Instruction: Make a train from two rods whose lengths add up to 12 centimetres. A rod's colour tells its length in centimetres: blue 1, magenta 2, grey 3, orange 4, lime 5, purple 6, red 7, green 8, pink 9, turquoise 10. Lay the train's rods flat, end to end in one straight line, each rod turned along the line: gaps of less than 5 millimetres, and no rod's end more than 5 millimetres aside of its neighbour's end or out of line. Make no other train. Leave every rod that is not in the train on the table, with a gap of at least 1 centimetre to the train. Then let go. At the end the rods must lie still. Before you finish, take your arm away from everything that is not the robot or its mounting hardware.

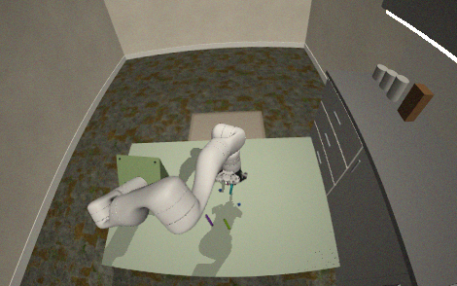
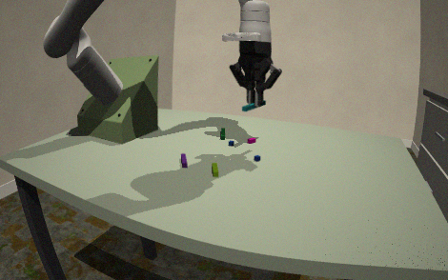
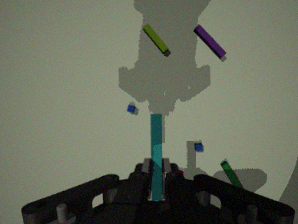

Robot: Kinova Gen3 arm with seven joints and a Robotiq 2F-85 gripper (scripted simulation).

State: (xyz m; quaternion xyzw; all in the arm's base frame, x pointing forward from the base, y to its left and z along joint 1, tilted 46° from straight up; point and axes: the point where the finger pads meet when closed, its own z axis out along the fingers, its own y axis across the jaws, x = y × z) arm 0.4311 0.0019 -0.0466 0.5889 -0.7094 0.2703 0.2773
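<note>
Now: the magenta rod 20 mm behind my hand, 60 mm to the left of it and 120 mm below it. The rest, counted from my hand: green rod (120 mm behind, 90 mm to the left, 120 mm below); turquoise rod (20 mm below); lime rod (20 mm behind, 160 mm to the right, 120 mm below).
</note>
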